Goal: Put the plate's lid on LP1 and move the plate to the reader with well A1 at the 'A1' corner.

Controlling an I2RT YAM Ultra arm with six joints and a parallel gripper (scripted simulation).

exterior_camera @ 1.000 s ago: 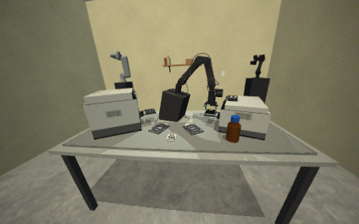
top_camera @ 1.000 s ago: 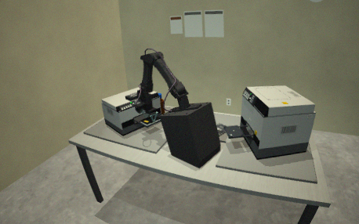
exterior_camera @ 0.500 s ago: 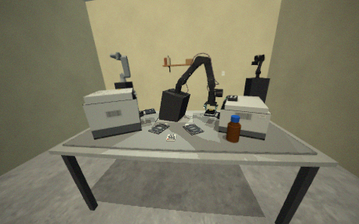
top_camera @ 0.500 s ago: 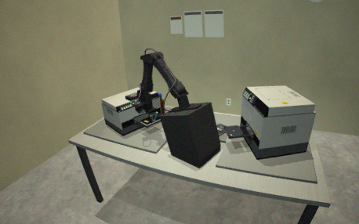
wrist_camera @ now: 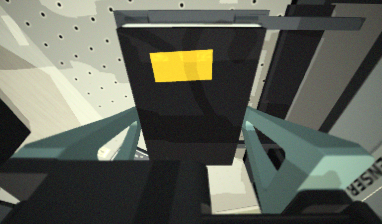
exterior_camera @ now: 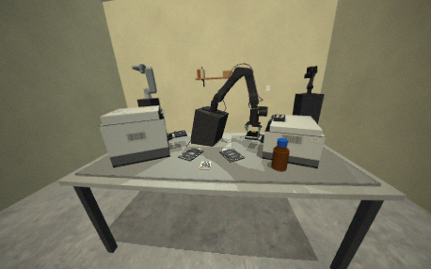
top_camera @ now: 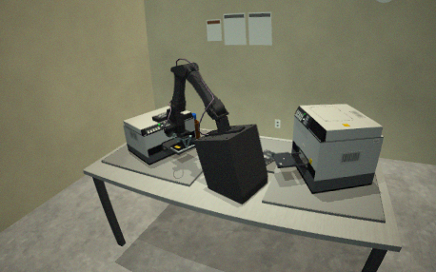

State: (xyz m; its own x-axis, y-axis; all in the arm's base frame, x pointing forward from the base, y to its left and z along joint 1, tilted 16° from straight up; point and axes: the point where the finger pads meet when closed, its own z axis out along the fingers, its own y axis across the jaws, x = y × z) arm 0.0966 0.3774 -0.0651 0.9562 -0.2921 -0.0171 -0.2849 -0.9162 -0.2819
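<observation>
Right now the pale well plate is 10 mm below my hand. The rest, counted from my hand: dark lid right at my hand; brown capped bottle 320 mm ahead, 130 mm to the left, 10 mm above; LP1 tag 220 mm to the right, 110 mm below, 110 mm ahead.
</observation>
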